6 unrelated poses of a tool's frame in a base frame.
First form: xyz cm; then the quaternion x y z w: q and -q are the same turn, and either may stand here.
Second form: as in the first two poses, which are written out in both.
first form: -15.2, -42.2, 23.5, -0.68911, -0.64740, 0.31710, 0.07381
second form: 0.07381, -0.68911, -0.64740, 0.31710, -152, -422, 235
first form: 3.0, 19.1, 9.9, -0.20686, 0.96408, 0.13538, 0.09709
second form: 0.09709, -0.20686, 0.96408, 0.13538, 30, 191, 99
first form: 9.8, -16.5, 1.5, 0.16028, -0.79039, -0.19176, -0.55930
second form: 0.55930, -0.16028, 0.79039, 0.19176, 98, -165, 15
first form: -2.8, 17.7, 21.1, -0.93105, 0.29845, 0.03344, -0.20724
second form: 0.20724, 0.93105, -0.29845, -0.03344, -28, 177, 211
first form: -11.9, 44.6, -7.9, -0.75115, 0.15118, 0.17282, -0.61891
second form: 0.61891, 0.75115, -0.15118, -0.17282, -119, 446, -79
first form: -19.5, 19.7, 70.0, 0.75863, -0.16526, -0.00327, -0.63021
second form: 0.63021, -0.75863, 0.16526, 0.00327, -195, 197, 700
